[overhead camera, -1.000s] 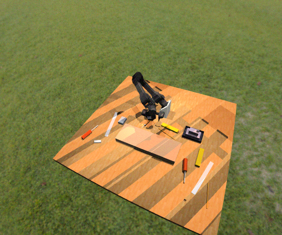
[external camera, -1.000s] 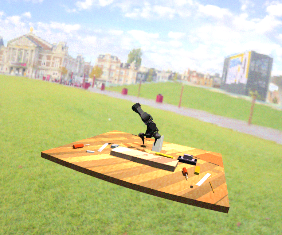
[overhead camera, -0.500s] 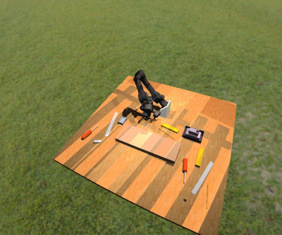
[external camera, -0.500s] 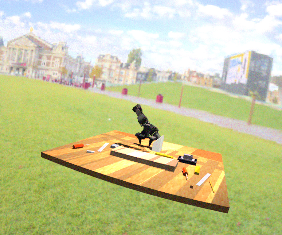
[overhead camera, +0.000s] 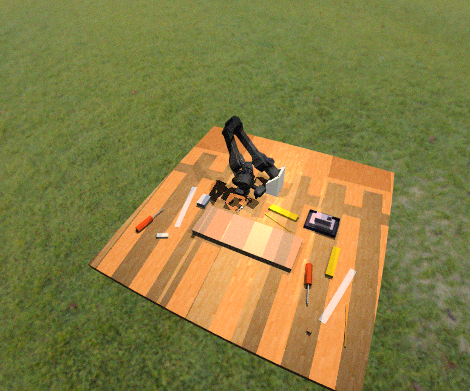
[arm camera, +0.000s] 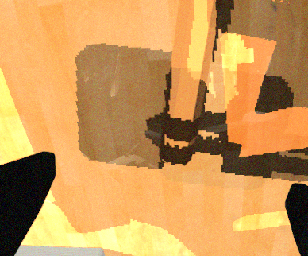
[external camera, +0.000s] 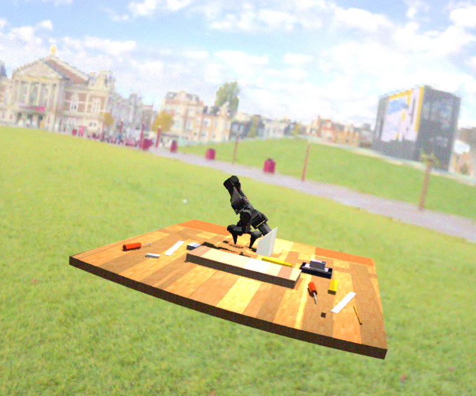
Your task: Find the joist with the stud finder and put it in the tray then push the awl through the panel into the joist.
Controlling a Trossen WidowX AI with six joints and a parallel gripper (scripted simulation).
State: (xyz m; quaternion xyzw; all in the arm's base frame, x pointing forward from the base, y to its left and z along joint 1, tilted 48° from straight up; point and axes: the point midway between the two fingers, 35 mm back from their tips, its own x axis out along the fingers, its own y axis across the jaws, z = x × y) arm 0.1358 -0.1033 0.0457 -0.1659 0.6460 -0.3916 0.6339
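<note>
The awl is 60 mm ahead of my gripper tip, 40 mm below it and 20 mm to the right of it. Also, from my gripper tip: stud finder 420 mm to the left, 20 mm ahead; grey block 240 mm to the right, 100 mm ahead, 30 mm below; dark tray 410 mm to the left, 30 mm below, 20 mm ahead.
</note>
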